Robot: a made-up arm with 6 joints. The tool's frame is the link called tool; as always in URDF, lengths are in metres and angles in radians.
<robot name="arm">
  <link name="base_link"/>
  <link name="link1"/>
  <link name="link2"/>
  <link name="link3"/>
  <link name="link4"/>
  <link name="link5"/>
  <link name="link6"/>
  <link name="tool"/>
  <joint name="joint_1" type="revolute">
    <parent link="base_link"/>
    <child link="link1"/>
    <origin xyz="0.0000 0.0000 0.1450" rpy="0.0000 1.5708 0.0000"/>
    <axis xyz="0 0 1"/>
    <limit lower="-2.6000" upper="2.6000" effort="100" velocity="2.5"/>
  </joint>
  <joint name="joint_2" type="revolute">
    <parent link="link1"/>
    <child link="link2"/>
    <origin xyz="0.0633 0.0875 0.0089" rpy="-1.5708 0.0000 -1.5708"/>
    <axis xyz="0 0 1"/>
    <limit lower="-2.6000" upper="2.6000" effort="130" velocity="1.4"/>
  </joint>
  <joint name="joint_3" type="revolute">
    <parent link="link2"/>
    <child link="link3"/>
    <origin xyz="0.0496 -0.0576 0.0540" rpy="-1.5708 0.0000 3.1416"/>
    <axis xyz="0 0 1"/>
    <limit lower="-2.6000" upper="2.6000" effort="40" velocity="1.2"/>
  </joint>
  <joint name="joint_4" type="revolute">
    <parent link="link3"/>
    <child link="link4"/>
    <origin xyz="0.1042 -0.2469 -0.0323" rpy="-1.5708 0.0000 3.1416"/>
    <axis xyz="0 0 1"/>
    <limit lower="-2.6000" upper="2.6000" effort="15" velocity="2.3"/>
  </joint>
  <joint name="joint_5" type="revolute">
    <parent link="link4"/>
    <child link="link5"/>
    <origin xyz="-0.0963 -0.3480 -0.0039" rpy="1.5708 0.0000 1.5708"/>
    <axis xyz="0 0 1"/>
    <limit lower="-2.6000" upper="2.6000" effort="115" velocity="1.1"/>
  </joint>
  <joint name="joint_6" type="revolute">
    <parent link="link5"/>
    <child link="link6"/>
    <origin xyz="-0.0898 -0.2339 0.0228" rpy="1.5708 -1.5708 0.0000"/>
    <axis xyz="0 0 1"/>
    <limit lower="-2.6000" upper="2.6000" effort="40" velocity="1.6"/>
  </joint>
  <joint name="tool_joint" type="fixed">
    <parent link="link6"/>
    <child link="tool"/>
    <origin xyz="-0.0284 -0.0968 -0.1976" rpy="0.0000 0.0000 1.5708"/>
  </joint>
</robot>
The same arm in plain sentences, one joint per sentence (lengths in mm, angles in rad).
The arm has six revolute joints in a row. What follows holds with every joint at zero, and every direction is one of the base frame's.
The first joint sits 145.0 mm along +z from the base frame's origin and rotates about +x, from -2.6000 to 2.6000 rad.
The second joint sits 8.9 mm along +x and 87.5 mm along +y and 63.3 mm along -z from the first joint and rotates about -z, from -2.6000 to 2.6000 rad.
The third joint sits 57.6 mm along +x and 49.6 mm along -y and 54.0 mm along -z from the second joint and rotates about +x, from -2.6000 to 2.6000 rad.
The fourth joint sits 32.3 mm along -x and 104.2 mm along +y and 246.9 mm along -z from the third joint and rotates about -z, from -2.6000 to 2.6000 rad.
The fifth joint sits 348.0 mm along +x and 96.3 mm along +y and 3.9 mm along +z from the fourth joint and rotates about -y, from -2.6000 to 2.6000 rad.
The sixth joint sits 89.8 mm along +x and 22.8 mm along -y and 233.9 mm along +z from the fifth joint and rotates about +z, from -2.6000 to 2.6000 rad.
The tool frame, which is the frame that the pose is given for, sits 96.8 mm along -x and 28.4 mm along +y and 197.6 mm along -z from the sixth joint; its axes are the base frame's turned by roll 0.0000, pitch 0.0000 and yaw 0.0000 rad (as in URDF: about the fixed x, then y, then z).

